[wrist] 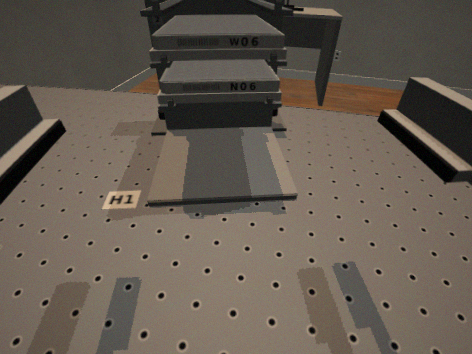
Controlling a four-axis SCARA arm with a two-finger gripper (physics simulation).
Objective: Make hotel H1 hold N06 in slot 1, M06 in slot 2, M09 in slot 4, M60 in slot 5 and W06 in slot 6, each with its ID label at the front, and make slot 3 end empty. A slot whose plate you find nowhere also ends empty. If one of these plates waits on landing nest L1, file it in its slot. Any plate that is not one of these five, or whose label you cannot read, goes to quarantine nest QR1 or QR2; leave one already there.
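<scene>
Hotel H1 (167,172) stands ahead at the upper centre, with its base plate toward me. A grey plate labelled N06 (220,86) lies flat in the lowest slot. Above it, a grey plate labelled W06 (217,41) lies flat in the second slot. Both labels face the front. Part of the third level's rails shows at the top edge, with no plate on the part in view. M06, M09, M60 and the nests do not show. My gripper (227,100) is open and empty, its fingers wide apart at the left and right edges, in front of the hotel.
A white H1 tag (121,199) lies on the perforated deck (225,260), left of the hotel's base. A grey desk (327,65) stands behind on the wooden floor (345,96), near the wall. Shadows fall on the deck in front.
</scene>
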